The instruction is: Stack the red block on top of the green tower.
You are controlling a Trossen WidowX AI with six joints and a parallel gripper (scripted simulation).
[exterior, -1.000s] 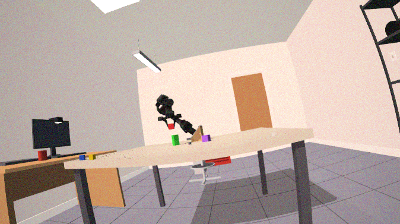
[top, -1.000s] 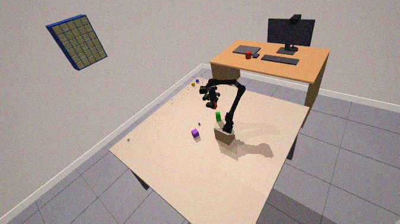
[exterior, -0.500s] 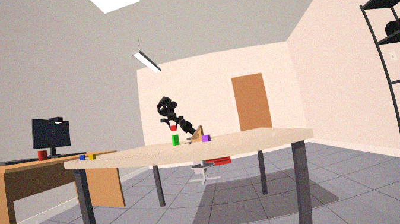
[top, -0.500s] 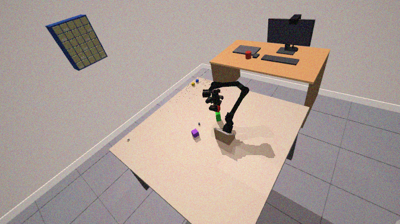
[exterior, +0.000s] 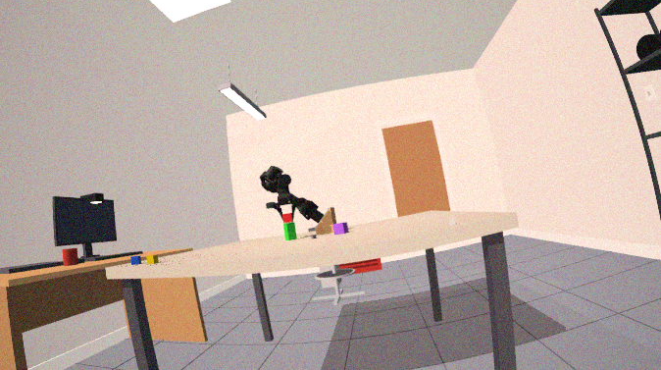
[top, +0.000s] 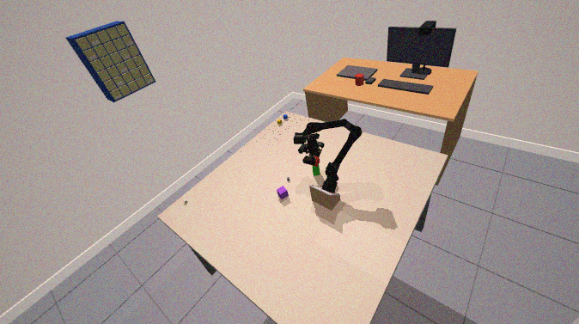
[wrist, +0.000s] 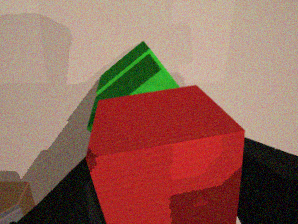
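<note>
My gripper tip is 10 mm below the red block. From my gripper tip the other things lie so: blue block (550 mm ahead, 500 mm to the right, 80 mm below); yellow block (560 mm ahead, 420 mm to the right, 80 mm below); purple block (240 mm to the left, 110 mm ahead, 70 mm below).
</note>
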